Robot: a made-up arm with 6 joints.
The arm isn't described. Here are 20 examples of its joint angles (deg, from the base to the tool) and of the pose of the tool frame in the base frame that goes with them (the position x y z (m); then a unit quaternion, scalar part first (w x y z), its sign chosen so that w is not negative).
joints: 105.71 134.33 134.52 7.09 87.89 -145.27
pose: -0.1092 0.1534 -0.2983 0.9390 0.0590 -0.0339 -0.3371
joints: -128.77 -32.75 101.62 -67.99 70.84 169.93
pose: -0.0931 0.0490 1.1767 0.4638 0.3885 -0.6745 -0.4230
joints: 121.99 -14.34 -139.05 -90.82 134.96 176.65
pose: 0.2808 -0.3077 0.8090 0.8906 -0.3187 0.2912 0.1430
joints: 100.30 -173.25 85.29 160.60 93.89 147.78
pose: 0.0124 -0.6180 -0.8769 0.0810 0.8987 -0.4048 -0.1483
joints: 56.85 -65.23 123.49 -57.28 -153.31 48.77
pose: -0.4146 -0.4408 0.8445 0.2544 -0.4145 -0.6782 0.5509
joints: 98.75 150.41 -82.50 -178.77 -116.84 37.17
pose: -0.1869 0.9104 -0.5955 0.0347 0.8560 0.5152 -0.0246
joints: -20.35 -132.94 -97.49 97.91 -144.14 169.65
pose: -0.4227 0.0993 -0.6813 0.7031 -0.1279 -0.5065 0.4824
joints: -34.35 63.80 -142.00 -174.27 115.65 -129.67
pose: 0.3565 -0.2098 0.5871 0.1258 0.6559 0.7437 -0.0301
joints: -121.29 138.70 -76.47 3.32 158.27 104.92
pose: -0.4654 -0.8555 -0.3968 0.3397 -0.8710 0.3482 -0.0684
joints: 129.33 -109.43 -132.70 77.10 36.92 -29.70
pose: 0.1173 -0.3653 -0.4180 0.2520 0.6769 -0.5367 -0.4363
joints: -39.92 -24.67 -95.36 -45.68 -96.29 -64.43
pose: -0.4821 0.6143 0.7530 0.4762 -0.2639 0.8388 0.0061
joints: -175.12 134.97 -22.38 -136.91 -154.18 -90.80
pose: -0.9758 -0.1763 -0.6458 0.2336 -0.5886 0.3571 -0.6866
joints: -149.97 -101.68 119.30 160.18 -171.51 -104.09
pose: 0.7270 0.3802 0.3398 0.0860 -0.8389 0.5371 -0.0162
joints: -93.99 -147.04 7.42 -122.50 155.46 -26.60
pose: 0.0349 0.7229 -0.8804 0.8786 0.4283 -0.2059 -0.0472
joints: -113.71 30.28 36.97 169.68 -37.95 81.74
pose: -0.4240 -1.0266 1.2047 0.2502 -0.0838 -0.7871 0.5576
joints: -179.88 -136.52 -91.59 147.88 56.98 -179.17
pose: 0.1422 -0.1172 -0.7878 0.0277 0.5861 0.2722 -0.7626
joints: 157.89 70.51 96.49 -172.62 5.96 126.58
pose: -1.0123 0.3672 -0.1064 0.0975 -0.9651 -0.2038 0.1324
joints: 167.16 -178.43 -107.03 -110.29 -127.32 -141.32
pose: -0.4010 -0.0805 -0.6809 0.4642 0.8360 -0.1214 0.2661
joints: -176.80 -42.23 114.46 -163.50 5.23 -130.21
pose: 0.0171 -0.0378 1.1520 0.4683 0.4662 -0.2985 -0.6886
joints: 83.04 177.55 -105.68 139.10 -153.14 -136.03
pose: 0.0543 0.3917 -0.6872 0.0773 -0.0750 0.8919 -0.4393
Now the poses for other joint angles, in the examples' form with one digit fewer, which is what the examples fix.
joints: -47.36 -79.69 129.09 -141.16 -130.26 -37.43
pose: -0.305 0.513 0.574 0.185 -0.958 -0.133 -0.173
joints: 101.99 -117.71 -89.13 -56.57 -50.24 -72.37
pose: -0.040 -0.535 -0.740 0.506 -0.711 -0.430 0.233
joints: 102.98 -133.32 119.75 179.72 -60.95 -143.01
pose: 0.115 -0.688 0.161 0.315 -0.218 0.338 0.860
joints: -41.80 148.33 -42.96 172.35 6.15 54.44
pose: 0.892 -0.737 -0.761 0.034 -0.548 0.529 -0.647
